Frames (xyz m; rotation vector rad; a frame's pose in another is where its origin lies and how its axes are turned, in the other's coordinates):
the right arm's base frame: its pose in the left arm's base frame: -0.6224 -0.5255 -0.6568 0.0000 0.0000 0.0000
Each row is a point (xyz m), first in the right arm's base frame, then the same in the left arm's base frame.
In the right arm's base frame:
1: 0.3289 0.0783 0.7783
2: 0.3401 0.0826 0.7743
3: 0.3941 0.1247 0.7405
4: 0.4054 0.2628 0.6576
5: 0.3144 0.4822 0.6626
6: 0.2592 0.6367 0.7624
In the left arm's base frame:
1: -0.2935 -0.4472 0.1215
2: -0.2823 -0.4429 0.1175
3: -0.2283 -0.4008 0.0837
4: -0.2170 -0.2627 0.0008
5: -0.3080 -0.0433 0.0058
6: -0.3632 0.1112 0.1056

